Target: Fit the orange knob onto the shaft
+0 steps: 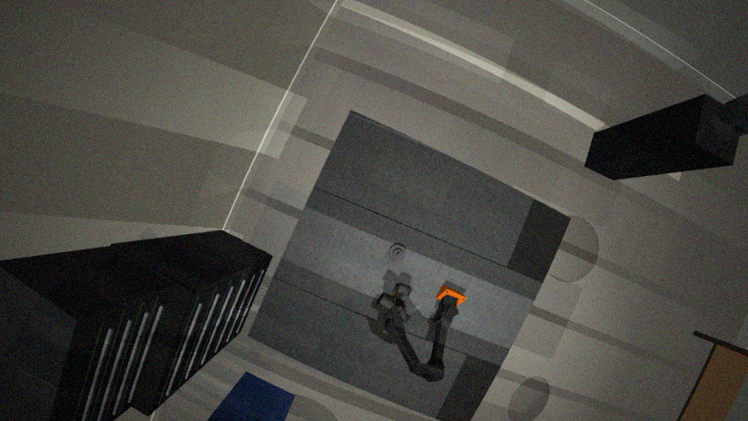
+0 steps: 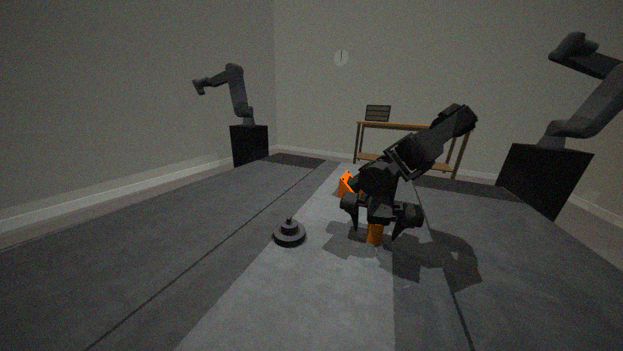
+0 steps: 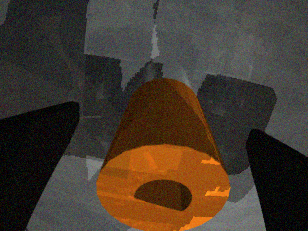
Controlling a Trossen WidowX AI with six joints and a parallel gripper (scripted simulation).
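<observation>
My gripper tip is now 7 cm short of the dark pedestal, 21 cm to the left of it and 2 cm below it. The rest, counted from my gripper tip: orange knob (2 cm above).
</observation>
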